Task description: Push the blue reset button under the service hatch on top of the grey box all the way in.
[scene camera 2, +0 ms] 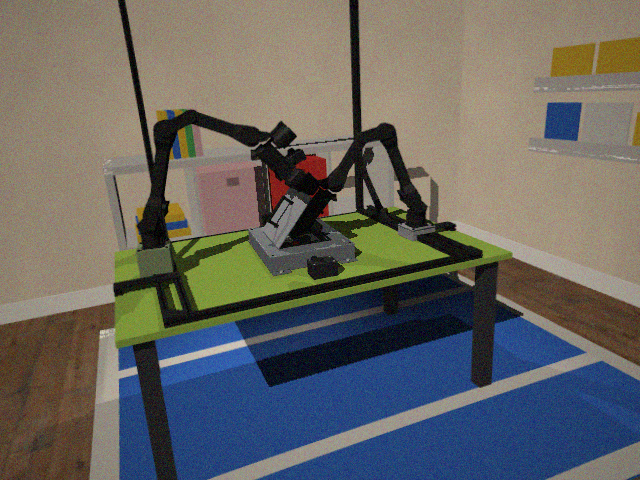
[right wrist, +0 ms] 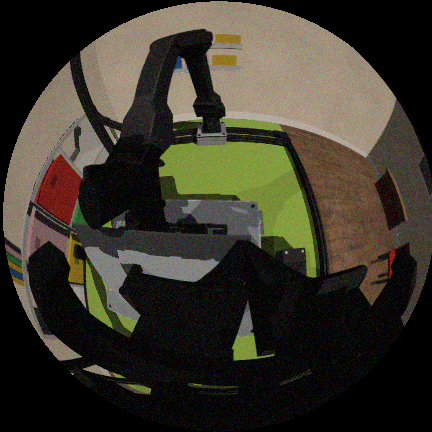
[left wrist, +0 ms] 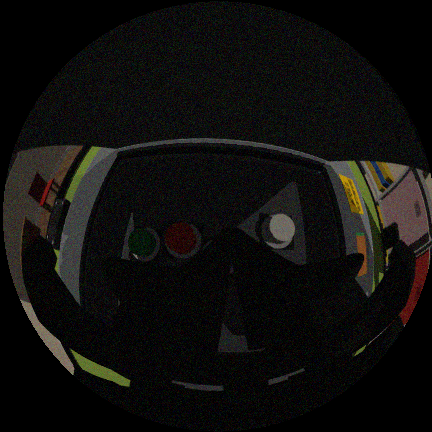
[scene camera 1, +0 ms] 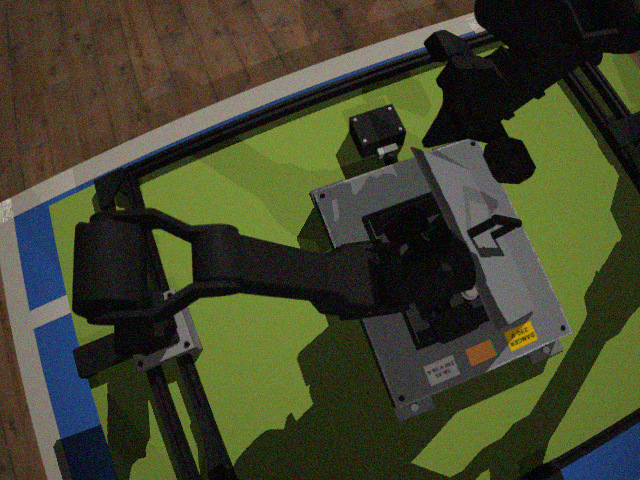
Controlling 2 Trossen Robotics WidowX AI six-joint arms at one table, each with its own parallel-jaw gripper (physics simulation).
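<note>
The grey box (scene camera 1: 347, 210) (scene camera 2: 294, 259) sits on the green table. Its service hatch (scene camera 1: 485, 200) (scene camera 2: 287, 216) (right wrist: 160, 257) is tilted up, with a black handle (scene camera 1: 493, 230). My right gripper (scene camera 1: 430, 139) (right wrist: 241, 245) is shut and empty, its tip at the far corner of the hatch's raised edge. My left gripper (scene camera 1: 447, 269) (left wrist: 230, 233) is shut and empty, reaching down into the dark recess. The left wrist view shows a green button (left wrist: 142, 241), a red button (left wrist: 181, 239) and a white button (left wrist: 280, 230) (scene camera 1: 470, 292). The fingertips sit between red and white. The blue button is hidden.
A small black box (scene camera 1: 377, 129) (scene camera 2: 323, 267) (right wrist: 294, 257) stands on the table beside the grey box. A yellow sticker (scene camera 1: 520, 335) and an orange sticker (scene camera 1: 481, 352) mark the box's near end. Black rails (scene camera 1: 175, 419) frame the table.
</note>
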